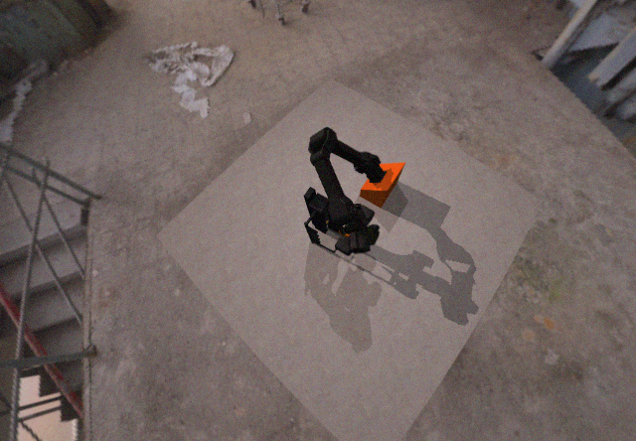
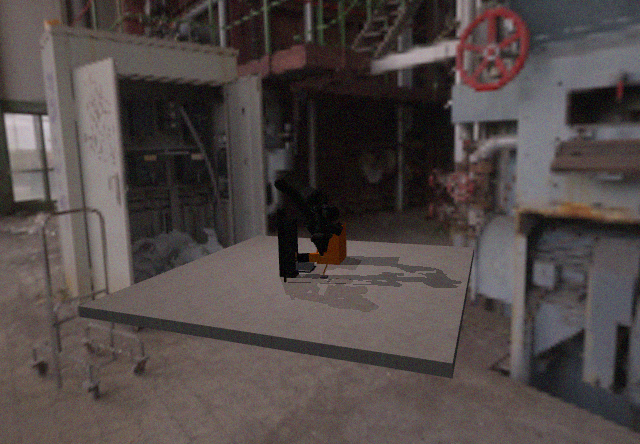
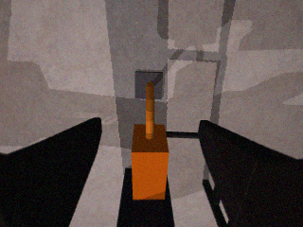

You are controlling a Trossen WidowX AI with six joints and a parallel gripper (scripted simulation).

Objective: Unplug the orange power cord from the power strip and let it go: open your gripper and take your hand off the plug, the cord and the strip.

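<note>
Now: the orange plug 60 mm to the right of my gripper tip, 10 mm below it and 10 mm ahead of it.
</note>
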